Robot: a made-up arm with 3 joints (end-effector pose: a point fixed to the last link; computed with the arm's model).
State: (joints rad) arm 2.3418 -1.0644 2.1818
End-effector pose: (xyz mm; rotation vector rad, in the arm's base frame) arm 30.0 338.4 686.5 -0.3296 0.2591 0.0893
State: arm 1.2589 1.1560 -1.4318
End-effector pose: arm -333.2 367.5 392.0 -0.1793 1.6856 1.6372
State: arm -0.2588 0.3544 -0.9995
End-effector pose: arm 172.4 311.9 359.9 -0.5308 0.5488 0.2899
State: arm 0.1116 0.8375 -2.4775
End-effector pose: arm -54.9 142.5 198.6 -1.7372 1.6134 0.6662
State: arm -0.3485 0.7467 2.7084
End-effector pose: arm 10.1 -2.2 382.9 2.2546 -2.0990 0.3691
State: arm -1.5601 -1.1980 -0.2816
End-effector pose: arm 57.1 105.9 706.0 0.6328 -0.9402 -1.0799
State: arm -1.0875 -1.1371 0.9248
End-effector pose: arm -87.6 238.4 652.6 0.1636 -1.8177 -1.0635
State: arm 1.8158 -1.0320 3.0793
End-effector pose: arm -191.2 306.7 816.9 0.0936 -1.0462 0.1620
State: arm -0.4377 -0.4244 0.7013
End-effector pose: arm 19.8 208.8 647.4 0.1552 -1.0478 -0.3399
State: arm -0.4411 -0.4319 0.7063
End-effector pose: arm 18.3 208.7 647.7 0.1541 -1.0559 -0.3464
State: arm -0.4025 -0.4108 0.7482
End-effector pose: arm 13.0 208.6 645.5 0.1671 -1.0582 -0.3223
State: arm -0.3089 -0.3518 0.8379
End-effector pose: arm 2.7 206.9 640.3 0.2062 -1.0502 -0.2622
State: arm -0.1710 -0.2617 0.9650
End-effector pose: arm -11.7 200.2 633.9 0.2814 -1.0287 -0.1841
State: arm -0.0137 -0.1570 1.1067
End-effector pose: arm -26.8 187.0 628.0 0.3891 -0.9951 -0.1168
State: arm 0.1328 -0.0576 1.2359
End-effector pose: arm -39.0 169.9 622.8 0.5062 -0.9567 -0.0788
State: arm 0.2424 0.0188 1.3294
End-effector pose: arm -46.5 154.7 618.5 0.6017 -0.9228 -0.0673
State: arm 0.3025 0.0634 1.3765
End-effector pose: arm -49.4 145.8 615.6 0.6566 -0.8995 -0.0662
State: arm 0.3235 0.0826 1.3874
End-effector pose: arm -49.2 142.7 614.2 0.6769 -0.8856 -0.0647
